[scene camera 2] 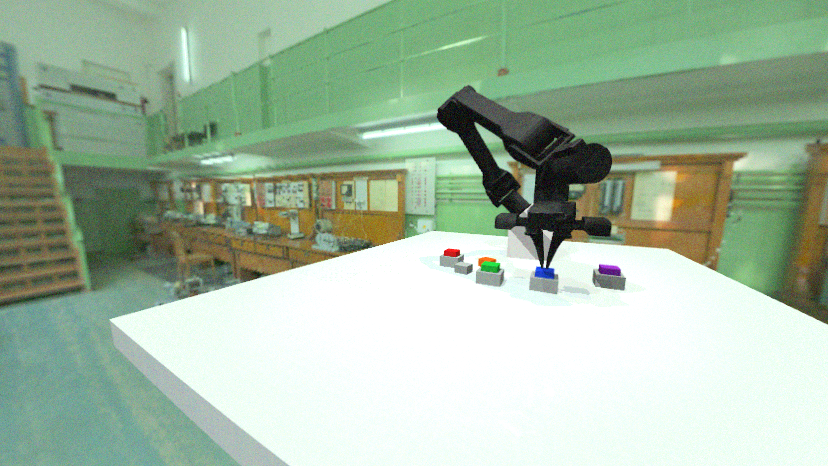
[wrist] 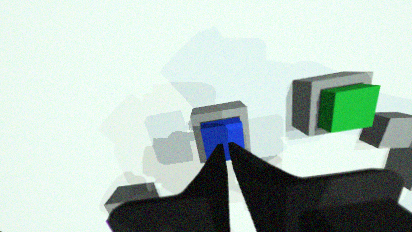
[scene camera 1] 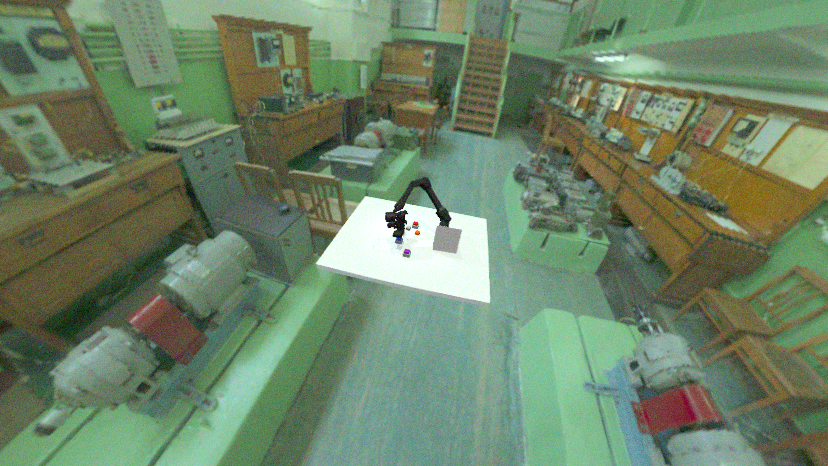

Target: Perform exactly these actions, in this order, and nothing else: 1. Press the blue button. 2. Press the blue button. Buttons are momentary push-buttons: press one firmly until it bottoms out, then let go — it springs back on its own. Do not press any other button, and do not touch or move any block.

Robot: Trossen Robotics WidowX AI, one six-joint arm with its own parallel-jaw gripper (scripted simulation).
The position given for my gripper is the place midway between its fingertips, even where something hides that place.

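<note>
You'd find my gripper at (scene camera 2: 544,268), and in the wrist view my gripper is at (wrist: 226,148). My gripper is shut and it's holding nothing. There's also a green button (wrist: 353,107) that I can see.
</note>
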